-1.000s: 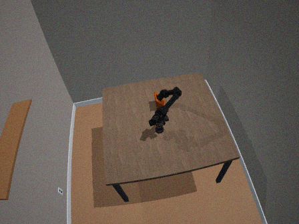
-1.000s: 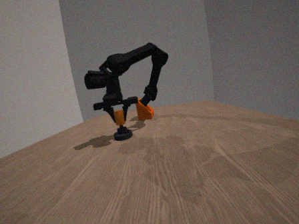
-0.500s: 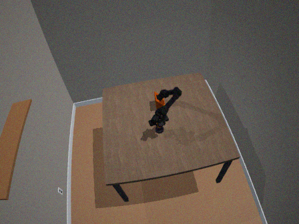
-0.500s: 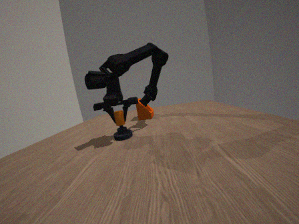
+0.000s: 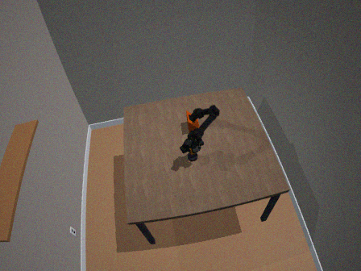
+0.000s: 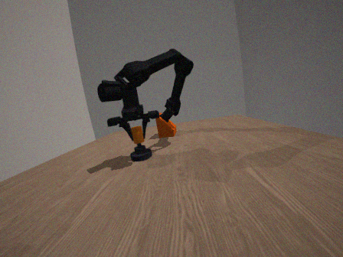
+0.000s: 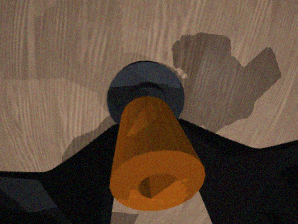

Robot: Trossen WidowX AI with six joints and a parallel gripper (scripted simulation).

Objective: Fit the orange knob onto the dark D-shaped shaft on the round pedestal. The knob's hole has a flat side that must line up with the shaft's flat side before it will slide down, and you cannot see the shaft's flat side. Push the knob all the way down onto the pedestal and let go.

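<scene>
My gripper tip is 2 cm below the orange knob. Also, from my gripper tip: dark round pedestal (4 cm below).
</scene>
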